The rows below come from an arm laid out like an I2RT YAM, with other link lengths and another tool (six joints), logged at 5 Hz.
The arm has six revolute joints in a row. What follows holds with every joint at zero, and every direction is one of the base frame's.
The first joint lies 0.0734 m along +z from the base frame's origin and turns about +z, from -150 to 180 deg.
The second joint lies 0.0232 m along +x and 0.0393 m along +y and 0.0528 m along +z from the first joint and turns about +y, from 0 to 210 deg.
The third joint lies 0.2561 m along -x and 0.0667 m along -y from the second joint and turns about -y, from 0 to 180 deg.
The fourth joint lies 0.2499 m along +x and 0.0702 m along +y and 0.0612 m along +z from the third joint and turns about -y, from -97 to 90 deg.
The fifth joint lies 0.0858 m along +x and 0.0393 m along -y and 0.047 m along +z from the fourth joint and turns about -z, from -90 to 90 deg.
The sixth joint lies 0.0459 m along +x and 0.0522 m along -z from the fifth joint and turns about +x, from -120 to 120 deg.
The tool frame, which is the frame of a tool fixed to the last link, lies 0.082 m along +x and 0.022 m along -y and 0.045 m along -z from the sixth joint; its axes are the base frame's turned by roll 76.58, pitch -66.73 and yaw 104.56 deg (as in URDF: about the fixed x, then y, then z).
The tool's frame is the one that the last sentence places.
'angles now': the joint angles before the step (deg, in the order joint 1, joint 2, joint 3, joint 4, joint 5, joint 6). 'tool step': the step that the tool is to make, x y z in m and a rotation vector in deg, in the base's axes. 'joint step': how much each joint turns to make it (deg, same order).
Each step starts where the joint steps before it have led.
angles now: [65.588 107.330 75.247 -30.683 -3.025 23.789]
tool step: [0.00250 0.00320 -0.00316 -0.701 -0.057 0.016]
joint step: [-0.021 1.517 1.396 -0.503 0.288 -0.188]
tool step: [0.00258 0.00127 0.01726 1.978 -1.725 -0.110]
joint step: [0.000 -2.528 0.187 -0.212 0.716 -0.255]
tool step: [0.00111 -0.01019 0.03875 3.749 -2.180 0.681]
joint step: [-0.711 -7.053 -0.881 -1.908 -0.374 -1.402]
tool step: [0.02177 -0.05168 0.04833 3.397 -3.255 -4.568]
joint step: [-6.466 -12.428 -3.660 -4.328 -0.087 -2.269]
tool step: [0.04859 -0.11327 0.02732 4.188 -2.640 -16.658]
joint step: [-20.577 -15.944 -8.579 -2.673 -3.152 -2.456]
